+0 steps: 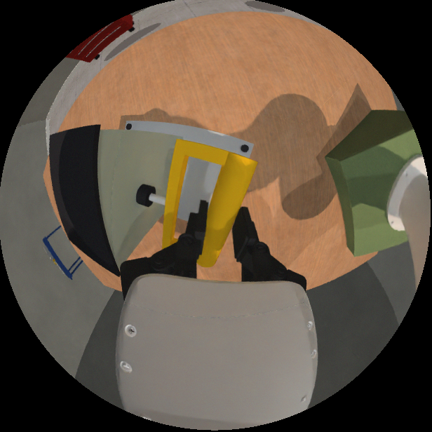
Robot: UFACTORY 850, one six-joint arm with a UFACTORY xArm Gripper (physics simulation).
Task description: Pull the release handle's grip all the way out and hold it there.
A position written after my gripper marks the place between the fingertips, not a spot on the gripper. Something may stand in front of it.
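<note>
My gripper [220, 215] seen. Grey base plate [200, 176] seen.
</note>
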